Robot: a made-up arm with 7 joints.
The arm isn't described. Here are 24 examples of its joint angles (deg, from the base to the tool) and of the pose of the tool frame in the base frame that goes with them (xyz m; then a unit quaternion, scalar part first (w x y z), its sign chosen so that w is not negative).
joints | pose
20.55 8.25 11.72 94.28 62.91 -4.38 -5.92 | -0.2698 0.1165 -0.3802 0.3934 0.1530 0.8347 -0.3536
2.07 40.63 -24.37 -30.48 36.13 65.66 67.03 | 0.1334 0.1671 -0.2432 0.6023 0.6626 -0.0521 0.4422
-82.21 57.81 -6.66 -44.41 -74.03 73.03 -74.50 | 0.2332 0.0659 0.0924 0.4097 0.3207 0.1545 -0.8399
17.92 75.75 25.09 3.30 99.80 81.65 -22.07 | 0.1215 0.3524 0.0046 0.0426 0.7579 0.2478 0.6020
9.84 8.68 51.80 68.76 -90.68 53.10 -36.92 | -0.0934 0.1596 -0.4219 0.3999 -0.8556 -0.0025 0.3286
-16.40 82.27 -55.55 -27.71 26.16 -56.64 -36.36 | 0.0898 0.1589 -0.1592 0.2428 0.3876 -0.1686 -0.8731
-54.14 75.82 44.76 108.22 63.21 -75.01 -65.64 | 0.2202 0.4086 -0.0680 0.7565 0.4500 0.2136 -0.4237
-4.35 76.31 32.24 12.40 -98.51 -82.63 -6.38 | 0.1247 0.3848 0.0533 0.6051 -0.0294 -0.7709 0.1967
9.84 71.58 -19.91 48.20 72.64 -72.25 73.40 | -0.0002 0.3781 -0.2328 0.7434 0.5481 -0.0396 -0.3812
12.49 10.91 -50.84 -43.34 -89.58 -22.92 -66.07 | 0.0584 -0.0279 -0.1889 0.3731 -0.7236 -0.3644 -0.4521
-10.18 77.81 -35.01 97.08 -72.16 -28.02 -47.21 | 0.0366 0.5055 -0.0711 0.8493 0.2980 0.3871 0.2003
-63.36 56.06 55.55 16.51 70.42 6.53 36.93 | 0.2118 0.3821 0.1042 0.3294 0.4385 -0.2312 0.8036
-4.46 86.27 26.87 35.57 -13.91 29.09 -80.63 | 0.1648 0.4600 0.0179 0.8491 0.1409 0.4875 -0.1470
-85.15 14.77 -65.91 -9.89 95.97 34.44 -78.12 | 0.2584 -0.1557 0.0010 0.3870 0.9094 -0.1266 -0.0848
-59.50 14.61 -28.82 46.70 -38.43 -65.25 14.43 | 0.3817 0.0141 -0.1402 0.8863 -0.1770 -0.4264 -0.0373
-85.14 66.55 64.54 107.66 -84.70 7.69 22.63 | 0.3395 0.3716 -0.0232 0.3648 -0.8920 -0.0333 0.2647
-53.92 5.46 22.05 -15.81 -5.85 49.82 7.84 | 0.3500 0.0854 -0.0715 0.9917 -0.0876 -0.0347 0.0876
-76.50 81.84 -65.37 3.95 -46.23 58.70 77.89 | 0.3217 0.2595 -0.0375 0.5917 0.6128 0.0483 0.5216
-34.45 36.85 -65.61 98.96 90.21 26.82 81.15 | 0.1893 0.3314 -0.3182 0.0445 0.8871 -0.3211 -0.3284
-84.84 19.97 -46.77 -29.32 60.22 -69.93 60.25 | 0.1880 -0.0935 -0.0202 0.0419 -0.1379 -0.9175 -0.3707
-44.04 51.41 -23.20 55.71 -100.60 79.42 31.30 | 0.2750 0.2469 -0.2351 0.6150 -0.2197 0.7462 0.1293
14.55 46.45 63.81 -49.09 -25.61 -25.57 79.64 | 0.0485 0.2193 0.0154 0.5478 -0.0168 -0.6855 0.4793
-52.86 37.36 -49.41 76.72 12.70 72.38 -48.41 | 0.2787 0.2886 -0.2470 0.4370 0.2381 0.8575 0.1306
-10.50 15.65 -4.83 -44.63 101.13 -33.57 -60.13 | 0.1640 0.0372 -0.1497 0.3300 0.9122 0.0179 -0.2420
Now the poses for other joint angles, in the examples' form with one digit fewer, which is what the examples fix.
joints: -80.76 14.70 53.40 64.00 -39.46 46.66 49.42
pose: 0.458 0.082 -0.107 0.736 -0.435 0.474 0.211
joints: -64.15 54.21 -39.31 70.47 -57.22 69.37 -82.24
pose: 0.315 0.307 -0.175 0.683 -0.469 0.481 -0.286
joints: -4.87 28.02 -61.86 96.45 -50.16 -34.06 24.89
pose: -0.027 0.273 -0.404 0.750 0.416 0.480 0.184
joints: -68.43 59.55 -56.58 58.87 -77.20 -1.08 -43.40
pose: 0.388 0.296 -0.099 0.963 0.014 0.131 -0.235
